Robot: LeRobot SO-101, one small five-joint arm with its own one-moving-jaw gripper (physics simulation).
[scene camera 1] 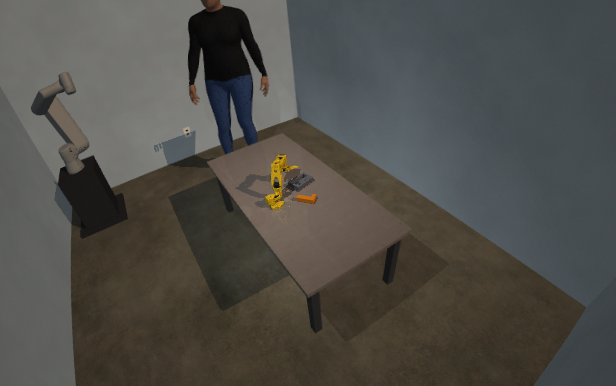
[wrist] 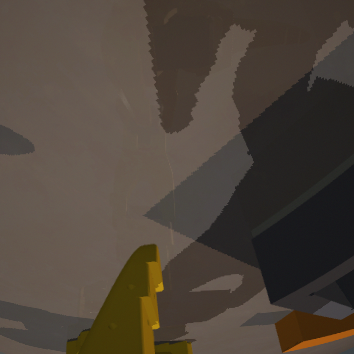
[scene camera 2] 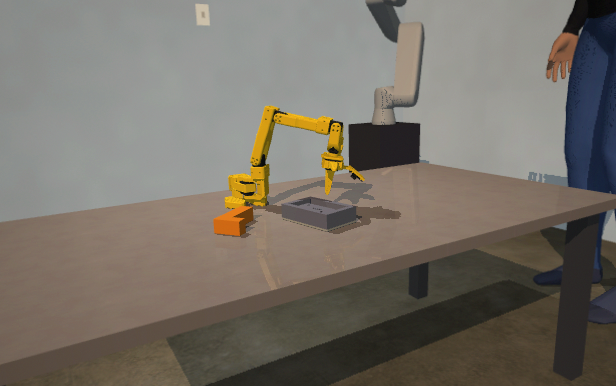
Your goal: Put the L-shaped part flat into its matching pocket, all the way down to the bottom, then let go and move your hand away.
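The orange L-shaped part lies flat on the table near the arm's base, apart from the grey pocket block. The grey block stands on the table with its pocket facing up. No part sits in the pocket. My gripper is fully open and empty, jaws pointing down, above table height near the block's far side in scene camera 2. In the wrist view one notched jaw shows, with the block to its right and the orange part at the lower right edge.
The table carries the yellow arm's base. A larger grey arm on a dark pedestal and a standing person are beyond the table.
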